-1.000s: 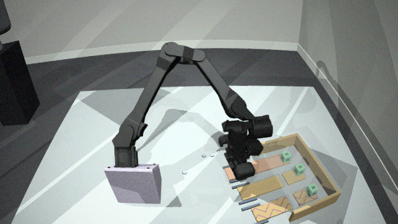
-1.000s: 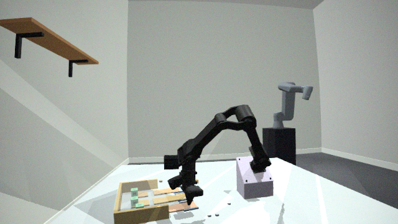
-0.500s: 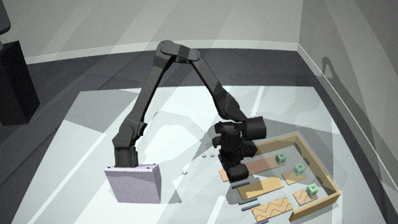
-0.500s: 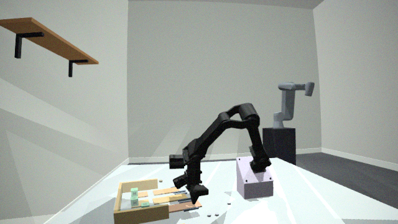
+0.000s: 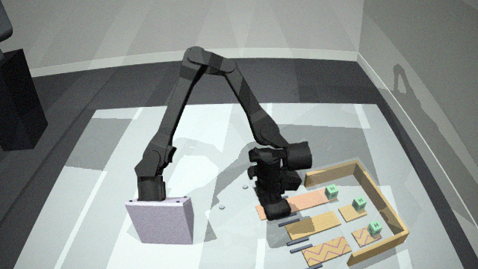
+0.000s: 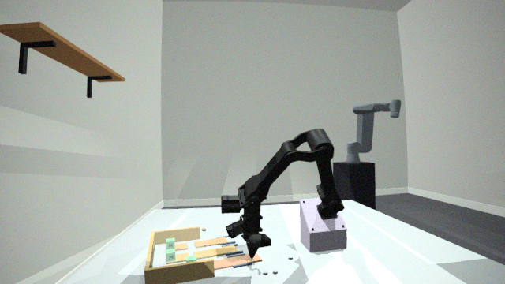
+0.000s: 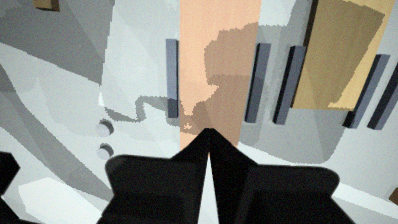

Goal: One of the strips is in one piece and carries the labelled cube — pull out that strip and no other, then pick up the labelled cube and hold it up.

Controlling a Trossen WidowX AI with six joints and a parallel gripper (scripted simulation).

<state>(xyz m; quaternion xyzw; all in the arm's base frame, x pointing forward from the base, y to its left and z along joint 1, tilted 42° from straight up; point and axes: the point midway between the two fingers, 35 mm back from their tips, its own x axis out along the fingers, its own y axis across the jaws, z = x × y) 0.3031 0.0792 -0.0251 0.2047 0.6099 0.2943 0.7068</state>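
Now: gripper tip 90 mm short of the salmon strip and 10 mm to the right of it. The rest, counted from my gripper tip: small tan block (30 mm behind, 260 mm to the right).
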